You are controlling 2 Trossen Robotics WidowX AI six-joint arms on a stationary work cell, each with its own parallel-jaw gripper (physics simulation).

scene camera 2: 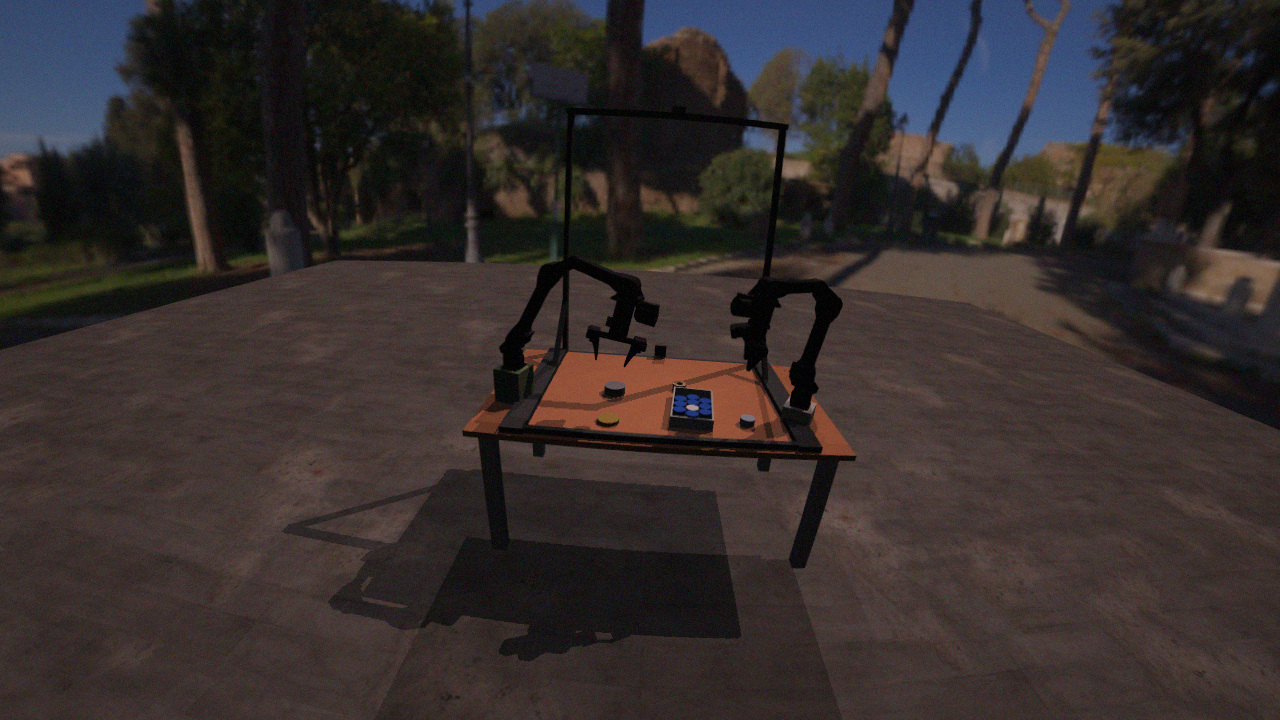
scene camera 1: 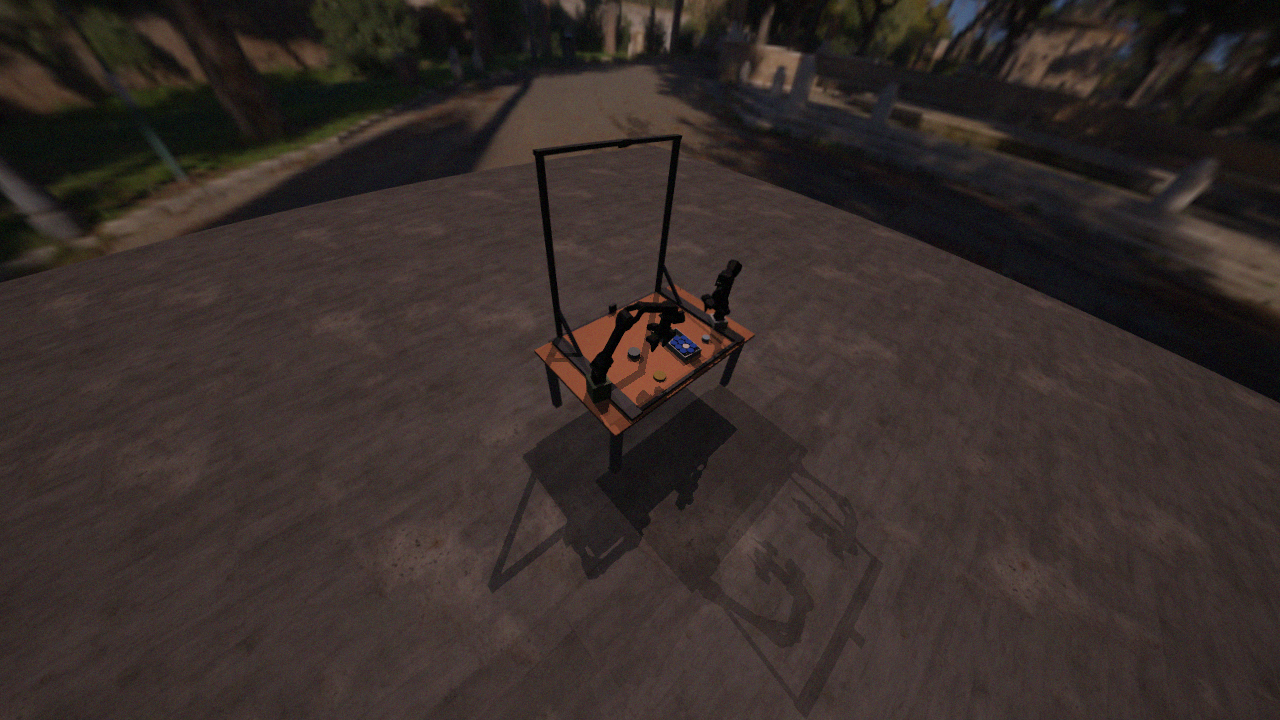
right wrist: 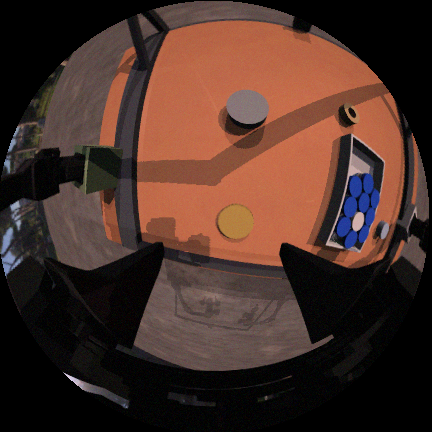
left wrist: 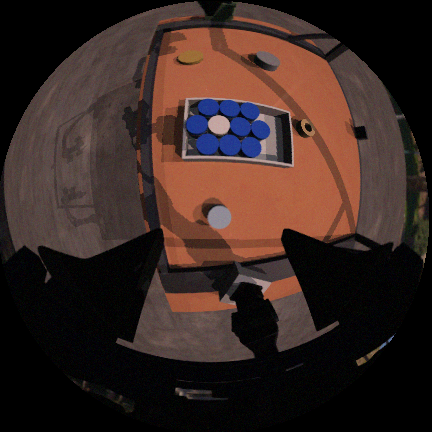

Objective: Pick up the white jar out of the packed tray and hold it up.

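Where they show: left gripper, between the fingertips: [scene camera 2: 746, 365] [scene camera 1: 710, 316] [left wrist: 224, 234]; right gripper, between the fingertips: [scene camera 2: 610, 363] [scene camera 1: 657, 349] [right wrist: 223, 249]; left arm's base, origin of its link: [scene camera 2: 800, 404] [left wrist: 245, 292]; right arm's base, origin of its link: [scene camera 2: 513, 366] [scene camera 1: 598, 379] [right wrist: 78, 167].
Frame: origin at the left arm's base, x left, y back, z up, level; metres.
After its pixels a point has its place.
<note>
The white jar [left wrist: 218, 125] {x 0.219, y -0.309, z -0.013 m} [right wrist: 358, 221] {x 0.219, y -0.310, z -0.013 m} [scene camera 2: 691, 408] {x 0.229, y -0.312, z -0.013 m} stands in the tray [left wrist: 235, 161] {x 0.157, y -0.262, z -0.040 m} [scene camera 2: 691, 427] {x 0.284, y -0.282, z -0.050 m}, with blue jars [left wrist: 230, 145] [right wrist: 350, 206] packed around it. In the left wrist view it is in the middle row, second from the left, and the tray's right end holds no jars. My left gripper [left wrist: 224, 234] {x 0.168, y -0.168, z 0.156 m} [scene camera 2: 753, 365] {x 0.168, y -0.168, z 0.156 m} is open and empty, high above the table, behind and to the right of the tray in scene camera 2. My right gripper [right wrist: 223, 249] {x 0.362, y -0.548, z 0.126 m} [scene camera 2: 612, 361] {x 0.362, y -0.548, z 0.126 m} is open and empty, raised well to the left of the tray in scene camera 2.
A small light grey cylinder [left wrist: 219, 217] {x 0.138, y -0.142, z -0.033 m} [scene camera 2: 747, 420] {x 0.159, y -0.138, z -0.033 m} stands beside the tray. A tan ring [left wrist: 301, 126] {x 0.045, y -0.439, z -0.033 m} [right wrist: 345, 115] {x 0.051, y -0.462, z -0.038 m} lies off its jar-free end. A yellow disc [left wrist: 190, 57] {x 0.390, y -0.515, z -0.045 m} [right wrist: 235, 221] {x 0.395, y -0.525, z -0.045 m} and a larger grey cylinder [left wrist: 267, 60] {x 0.200, y -0.609, z -0.028 m} [right wrist: 247, 107] {x 0.207, y -0.626, z -0.027 m} are farther off. A black frame [scene camera 2: 776, 197] {x -0.420, y -0.294, z 0.683 m} rises behind.
</note>
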